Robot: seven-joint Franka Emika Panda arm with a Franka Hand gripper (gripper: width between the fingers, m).
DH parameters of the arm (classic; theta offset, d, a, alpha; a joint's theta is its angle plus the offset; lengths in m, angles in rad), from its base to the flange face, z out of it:
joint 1: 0 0.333 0 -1.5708
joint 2: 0 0 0 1.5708
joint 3: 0 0.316 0.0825 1.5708
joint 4: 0 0 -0.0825 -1.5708
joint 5: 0 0.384 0 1.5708
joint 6: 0 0 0.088 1.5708
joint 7: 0 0.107 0 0
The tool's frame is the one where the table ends.
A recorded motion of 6 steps. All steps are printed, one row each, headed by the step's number.
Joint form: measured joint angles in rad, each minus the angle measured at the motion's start. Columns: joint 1, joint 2, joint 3, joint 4, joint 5, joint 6, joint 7.
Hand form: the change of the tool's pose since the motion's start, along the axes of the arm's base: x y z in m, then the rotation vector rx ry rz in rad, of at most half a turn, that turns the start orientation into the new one. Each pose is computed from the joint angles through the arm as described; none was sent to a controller.
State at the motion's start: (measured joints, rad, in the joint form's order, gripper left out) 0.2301 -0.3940 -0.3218 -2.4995 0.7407 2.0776 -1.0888
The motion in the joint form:
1: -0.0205 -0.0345 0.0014 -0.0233 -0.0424 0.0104 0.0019
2: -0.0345 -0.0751 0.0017 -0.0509 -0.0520 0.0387 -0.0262
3: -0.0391 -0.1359 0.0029 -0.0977 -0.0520 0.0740 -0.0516
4: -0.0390 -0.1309 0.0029 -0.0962 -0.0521 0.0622 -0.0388
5: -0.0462 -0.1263 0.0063 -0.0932 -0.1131 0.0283 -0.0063
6: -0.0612 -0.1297 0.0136 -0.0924 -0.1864 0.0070 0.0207
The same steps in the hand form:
1: -0.0087 -0.0093 0.0024 -0.0314 -0.0162 -0.0026
2: -0.0168 -0.0166 0.0069 -0.0444 -0.0655 -0.0057
3: -0.0301 -0.0185 0.0106 -0.0473 -0.1184 -0.0077
4: -0.0302 -0.0173 0.0087 -0.0416 -0.0990 -0.0093
5: -0.0330 -0.0175 0.0049 -0.0783 -0.0552 0.0162
6: -0.0366 -0.0212 0.0035 -0.1334 -0.0282 0.0377

